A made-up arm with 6 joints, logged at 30 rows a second.
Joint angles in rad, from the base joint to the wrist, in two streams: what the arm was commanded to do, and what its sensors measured. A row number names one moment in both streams.
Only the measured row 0 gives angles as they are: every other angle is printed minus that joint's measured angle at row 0.
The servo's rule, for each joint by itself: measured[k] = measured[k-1] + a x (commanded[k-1-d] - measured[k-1]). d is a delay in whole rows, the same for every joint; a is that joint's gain. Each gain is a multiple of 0.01, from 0.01 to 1. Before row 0 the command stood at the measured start. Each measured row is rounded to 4 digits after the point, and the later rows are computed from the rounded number. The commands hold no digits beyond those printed.
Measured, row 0: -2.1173 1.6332 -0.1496 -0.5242 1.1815 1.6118
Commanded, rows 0 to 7: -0.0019 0.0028 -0.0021 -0.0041 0.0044 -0.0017; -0.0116 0.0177 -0.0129 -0.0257 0.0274 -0.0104; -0.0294 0.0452 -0.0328 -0.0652 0.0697 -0.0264; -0.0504 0.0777 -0.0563 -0.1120 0.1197 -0.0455; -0.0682 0.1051 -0.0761 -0.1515 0.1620 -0.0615; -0.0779 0.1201 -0.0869 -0.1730 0.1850 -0.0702; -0.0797 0.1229 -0.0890 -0.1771 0.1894 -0.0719; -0.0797 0.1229 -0.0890 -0.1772 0.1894 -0.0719
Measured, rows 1 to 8: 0.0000 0.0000 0.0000 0.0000 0.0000 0.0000; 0.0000 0.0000 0.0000 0.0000 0.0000 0.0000; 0.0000 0.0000 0.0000 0.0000 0.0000 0.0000; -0.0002 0.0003 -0.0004 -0.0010 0.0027 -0.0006; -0.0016 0.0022 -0.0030 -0.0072 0.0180 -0.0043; -0.0049 0.0069 -0.0093 -0.0217 0.0501 -0.0127; -0.0104 0.0147 -0.0192 -0.0443 0.0933 -0.0252; -0.0173 0.0246 -0.0311 -0.0711 0.1359 -0.0390
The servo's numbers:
d 3
a 0.12 0.11 0.21 0.25 0.62 0.38

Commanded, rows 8 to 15: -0.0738 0.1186 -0.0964 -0.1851 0.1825 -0.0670; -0.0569 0.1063 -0.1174 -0.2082 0.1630 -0.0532; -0.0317 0.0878 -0.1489 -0.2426 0.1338 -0.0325; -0.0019 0.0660 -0.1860 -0.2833 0.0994 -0.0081; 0.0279 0.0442 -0.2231 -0.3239 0.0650 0.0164; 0.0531 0.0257 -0.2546 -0.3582 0.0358 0.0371; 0.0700 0.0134 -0.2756 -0.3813 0.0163 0.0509; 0.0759 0.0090 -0.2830 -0.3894 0.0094 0.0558
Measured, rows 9 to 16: -0.0246 0.0351 -0.0428 -0.0966 0.1663 -0.0509; -0.0312 0.0448 -0.0525 -0.1167 0.1806 -0.0589; -0.0370 0.0534 -0.0602 -0.1318 0.1861 -0.0638; -0.0414 0.0606 -0.0678 -0.1451 0.1839 -0.0650; -0.0433 0.0656 -0.0782 -0.1609 0.1709 -0.0605; -0.0419 0.0680 -0.0930 -0.1813 0.1479 -0.0499; -0.0371 0.0678 -0.1125 -0.2068 0.1178 -0.0340; -0.0293 0.0652 -0.1357 -0.2361 0.0851 -0.0148
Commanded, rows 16 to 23: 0.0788 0.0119 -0.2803 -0.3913 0.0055 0.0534; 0.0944 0.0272 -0.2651 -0.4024 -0.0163 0.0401; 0.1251 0.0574 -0.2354 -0.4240 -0.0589 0.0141; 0.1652 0.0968 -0.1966 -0.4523 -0.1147 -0.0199; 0.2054 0.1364 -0.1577 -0.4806 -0.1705 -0.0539; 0.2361 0.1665 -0.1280 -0.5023 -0.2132 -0.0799; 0.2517 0.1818 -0.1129 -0.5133 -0.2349 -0.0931; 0.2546 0.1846 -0.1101 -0.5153 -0.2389 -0.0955
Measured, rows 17 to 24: -0.0194 0.0609 -0.1607 -0.2666 0.0545 0.0049; -0.0087 0.0557 -0.1848 -0.2953 0.0308 0.0224; 0.0015 0.0506 -0.2054 -0.3188 0.0175 0.0351; 0.0108 0.0463 -0.2211 -0.3369 0.0101 0.0421; 0.0208 0.0442 -0.2303 -0.3533 -0.0063 0.0413; 0.0333 0.0457 -0.2314 -0.3710 -0.0389 0.0310; 0.0491 0.0513 -0.2241 -0.3913 -0.0859 0.0117; 0.0679 0.0607 -0.2102 -0.4136 -0.1384 -0.0132
